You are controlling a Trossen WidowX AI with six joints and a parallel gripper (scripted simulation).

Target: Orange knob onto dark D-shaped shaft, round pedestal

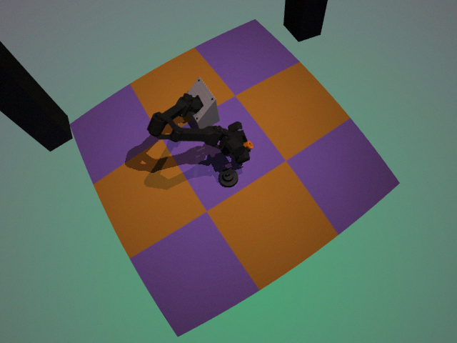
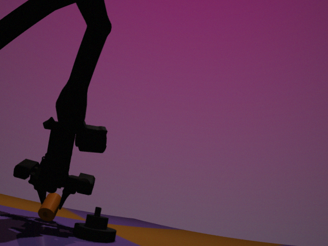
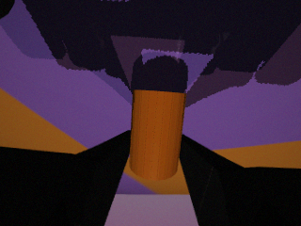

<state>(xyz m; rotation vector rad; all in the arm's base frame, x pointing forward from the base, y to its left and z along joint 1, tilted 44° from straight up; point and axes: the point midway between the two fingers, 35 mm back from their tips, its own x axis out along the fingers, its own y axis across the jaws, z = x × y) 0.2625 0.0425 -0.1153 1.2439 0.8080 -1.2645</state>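
The round black pedestal lies 14 cm to the right of my gripper tip and 8 cm ahead of it. The rest, counted from my gripper tip: orange knob 1 cm to the right.
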